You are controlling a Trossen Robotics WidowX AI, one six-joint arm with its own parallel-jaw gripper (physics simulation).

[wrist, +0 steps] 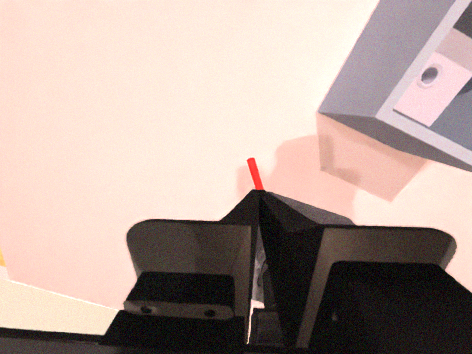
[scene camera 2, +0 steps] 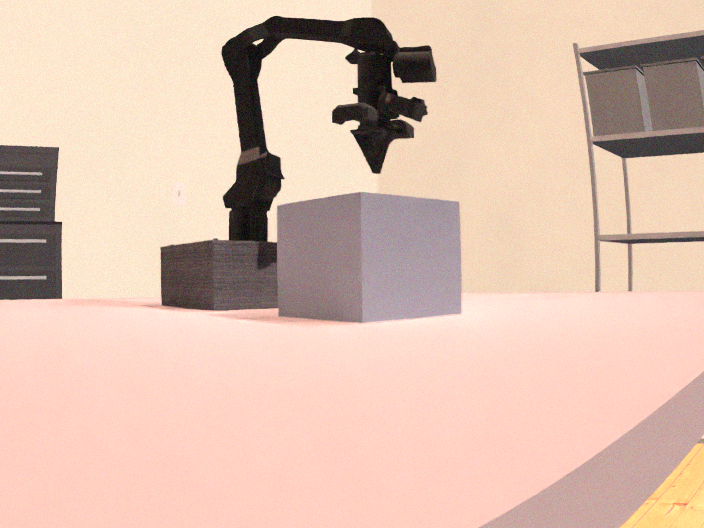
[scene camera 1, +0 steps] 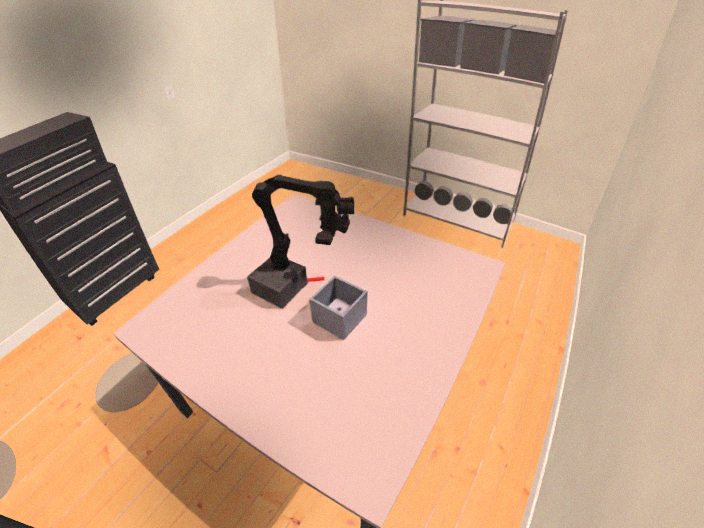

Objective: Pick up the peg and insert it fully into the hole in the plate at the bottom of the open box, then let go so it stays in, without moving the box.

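The red peg lies on the table between the arm's base and the open box; part of it is hidden behind the fingertips in the wrist view, and it does not show in scene camera 2. My gripper is shut and empty, pointing down high above the table, with its tips above the level of the box's rim. The grey-blue open box stands upright. The pale plate with its round hole shows inside at the bottom.
The arm's dark base block stands on the pink table, close to the peg and the box. A black drawer cabinet stands at the left, and a shelf rack stands beyond the table.
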